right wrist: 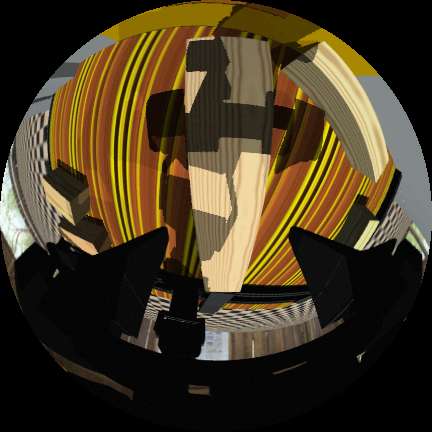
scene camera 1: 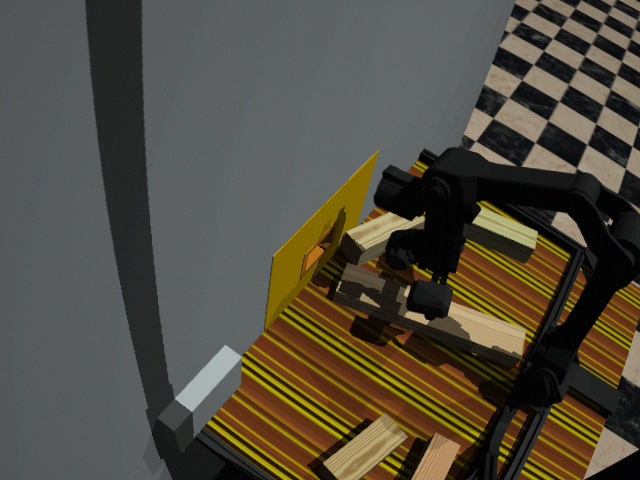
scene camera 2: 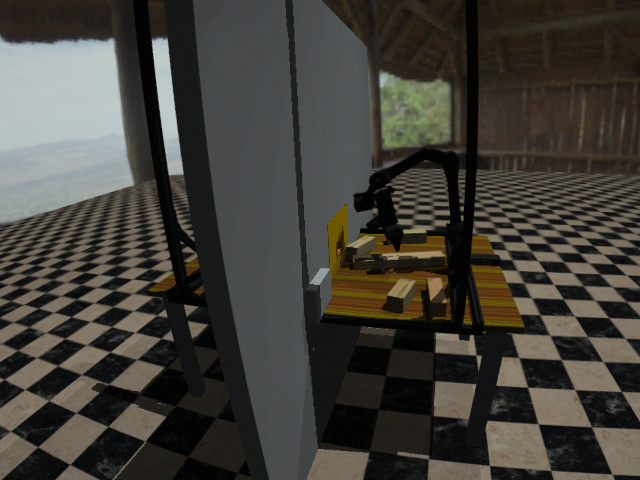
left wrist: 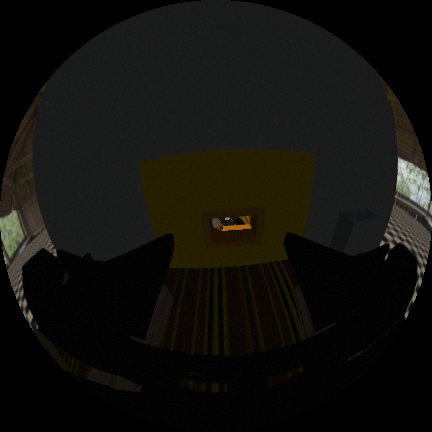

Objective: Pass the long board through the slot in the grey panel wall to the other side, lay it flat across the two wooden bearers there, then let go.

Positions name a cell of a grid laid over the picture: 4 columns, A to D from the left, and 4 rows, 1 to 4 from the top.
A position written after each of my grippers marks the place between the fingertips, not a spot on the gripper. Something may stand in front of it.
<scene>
my left gripper: left wrist C3; not seen in the right wrist view (out of frame)
my right gripper: right wrist C3; scene camera 1 C3; scene camera 2 C3
</scene>
